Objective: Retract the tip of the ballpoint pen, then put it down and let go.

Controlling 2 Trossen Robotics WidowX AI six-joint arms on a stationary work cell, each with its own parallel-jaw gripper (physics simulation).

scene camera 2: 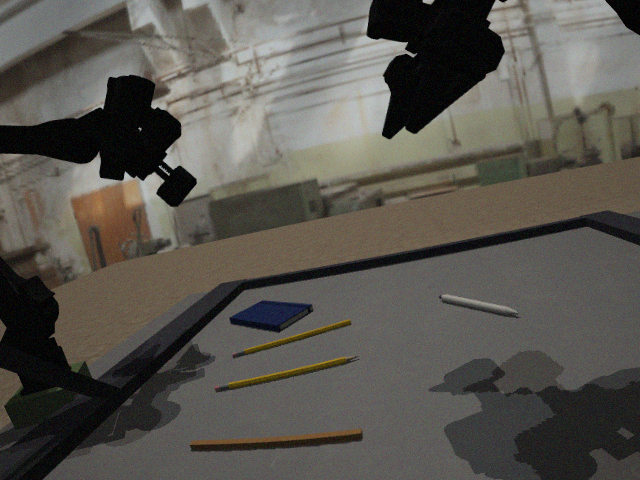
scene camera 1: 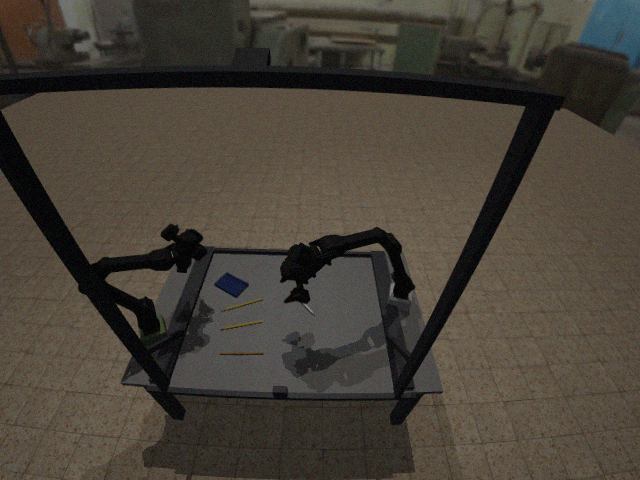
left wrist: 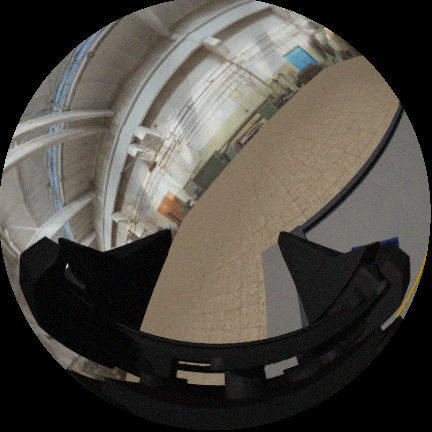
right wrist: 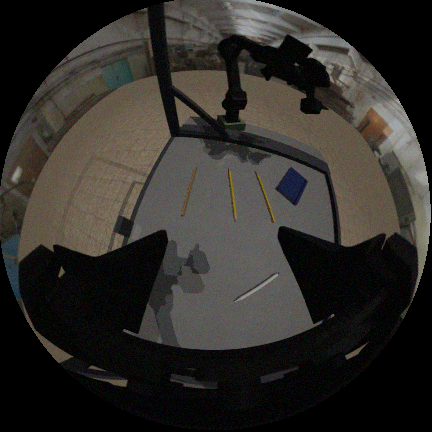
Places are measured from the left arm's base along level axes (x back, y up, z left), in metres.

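Pixels of known places: left gripper, fingertip midpoint: (scene camera 2: 161, 166) (left wrist: 226, 236) (right wrist: 327, 96); right gripper, fingertip midpoint: (scene camera 2: 396, 135) (scene camera 1: 282, 292) (right wrist: 223, 234); left arm's base at its link origin: (scene camera 1: 151, 327) (right wrist: 230, 118); right arm's base at its link origin: (scene camera 1: 401, 293).
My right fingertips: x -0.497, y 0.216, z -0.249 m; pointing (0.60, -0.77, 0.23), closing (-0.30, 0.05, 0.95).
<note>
Ahead of a thing's pixels: the offset from my right fingertips to its top centre.
The white ballpoint pen {dz +0.078, dx -0.135, dy -0.243 m} (scene camera 1: 308, 308) (scene camera 2: 478, 305) (right wrist: 256, 287) lies flat on the grey table top. A small dark button end shows at its left end in scene camera 2, and a thin dark point at its right end; too small to tell how far the tip stands out. My right gripper (scene camera 1: 297, 296) (scene camera 2: 400, 131) (right wrist: 223, 234) is open and empty, well above the table. In the right wrist view the pen lies between the fingers' outlines, far below them. My left gripper (left wrist: 226, 236) is open and empty, raised near the table's left edge, away from the pen.
A blue book {dz +0.346, dx +0.116, dy -0.244 m} (scene camera 1: 231, 284) (scene camera 2: 271, 315) (right wrist: 292, 186), two yellow pencils {dz +0.209, dx +0.113, dy -0.249 m} (scene camera 1: 241, 305) {dz +0.109, dx +0.151, dy -0.247 m} (scene camera 2: 289, 374) (right wrist: 232, 195) and an orange-brown stick {dz -0.013, dx +0.201, dy -0.249 m} (scene camera 1: 241, 353) (scene camera 2: 276, 440) (right wrist: 189, 192) lie left of the pen in scene camera 1. A dark frame with posts (scene camera 1: 480, 227) surrounds the table.
</note>
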